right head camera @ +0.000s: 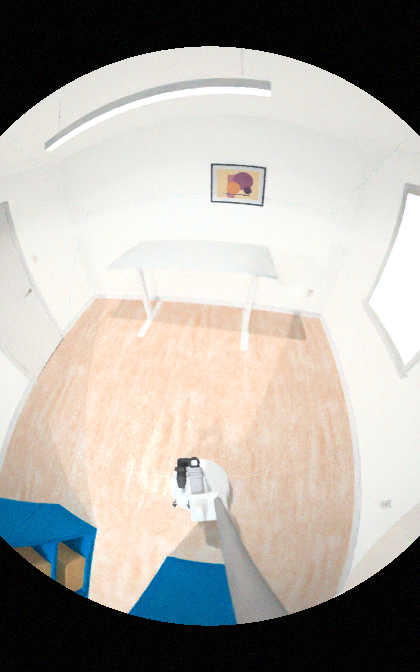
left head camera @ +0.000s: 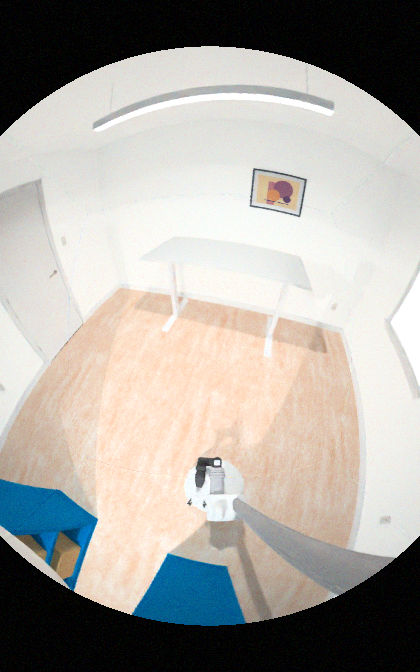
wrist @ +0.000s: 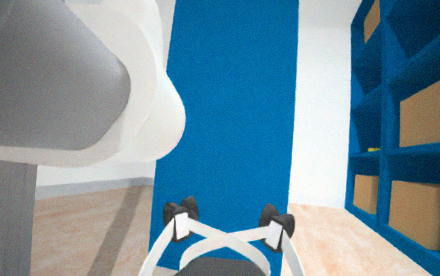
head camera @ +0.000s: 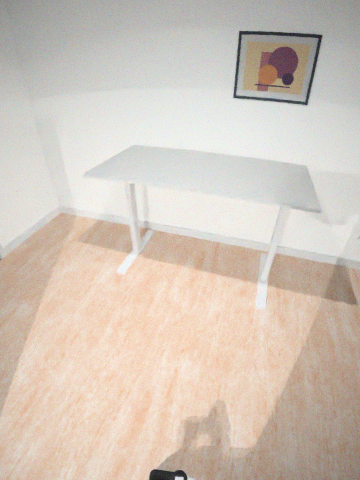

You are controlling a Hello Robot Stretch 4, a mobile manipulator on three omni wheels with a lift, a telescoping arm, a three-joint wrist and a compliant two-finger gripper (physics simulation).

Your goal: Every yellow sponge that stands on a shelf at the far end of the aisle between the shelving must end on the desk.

same spot on framed picture: (right head camera: 230, 183) = (head camera: 264, 68)
